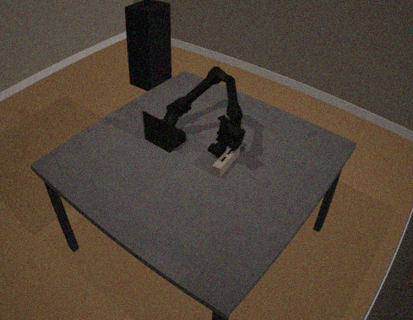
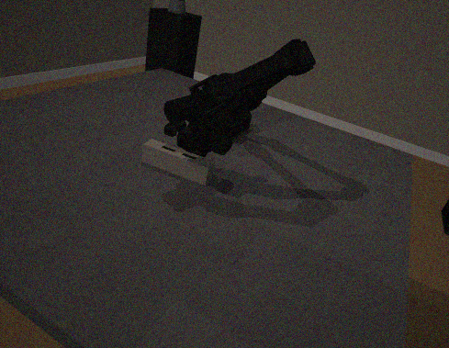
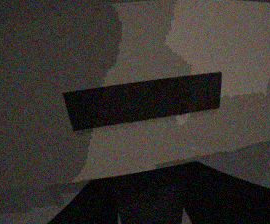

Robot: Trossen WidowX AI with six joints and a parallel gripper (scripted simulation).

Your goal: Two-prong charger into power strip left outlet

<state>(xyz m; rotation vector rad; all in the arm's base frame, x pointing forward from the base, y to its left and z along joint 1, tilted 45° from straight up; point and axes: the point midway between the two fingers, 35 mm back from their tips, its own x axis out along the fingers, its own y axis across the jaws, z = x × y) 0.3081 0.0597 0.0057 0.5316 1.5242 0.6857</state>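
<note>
The dark charger lies 20 mm ahead of my gripper tip and 10 mm above it.
</note>
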